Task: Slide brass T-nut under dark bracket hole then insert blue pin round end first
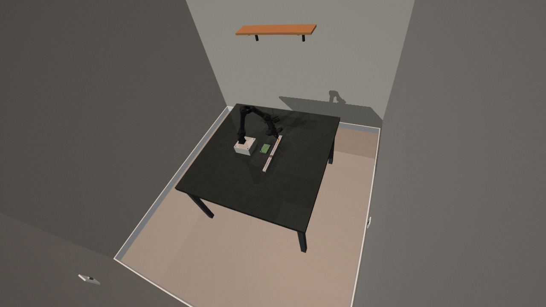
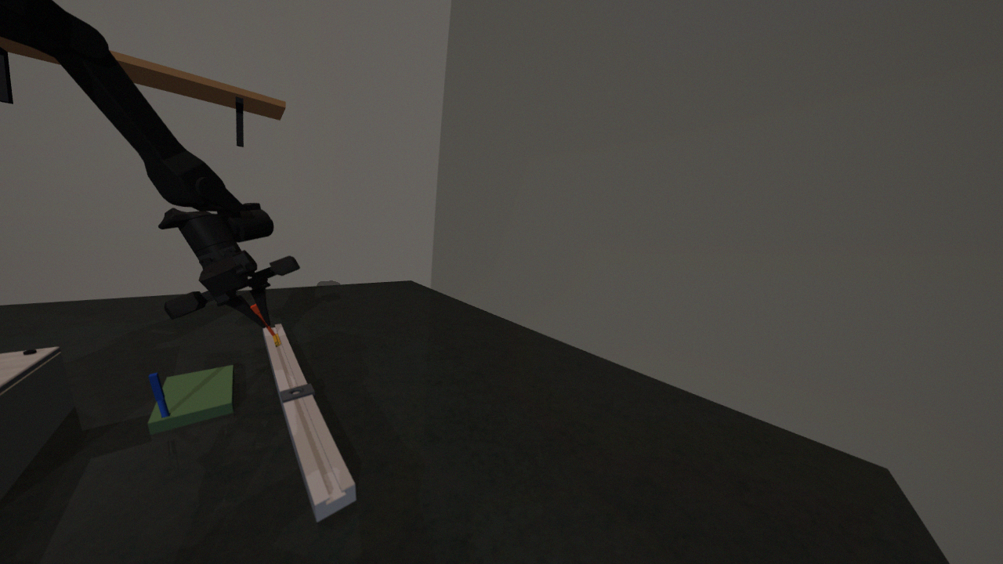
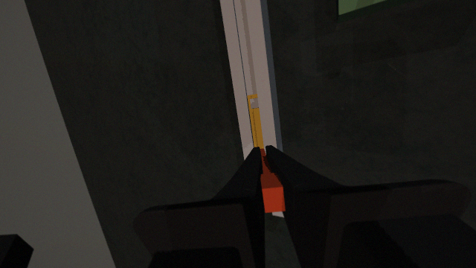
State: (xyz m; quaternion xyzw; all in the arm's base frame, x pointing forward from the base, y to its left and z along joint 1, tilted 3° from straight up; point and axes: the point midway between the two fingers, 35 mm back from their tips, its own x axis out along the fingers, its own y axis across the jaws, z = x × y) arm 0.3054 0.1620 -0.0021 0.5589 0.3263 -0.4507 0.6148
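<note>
Right now the brass T-nut is 20 mm to the right of my gripper tip. The rest, counted from my gripper tip: aluminum rail: 190 mm to the right, 30 mm below, 10 mm ahead; then green tray: 160 mm to the right, 100 mm behind, 30 mm below; then blue pin: 180 mm to the right, 110 mm behind, 10 mm below.
</note>
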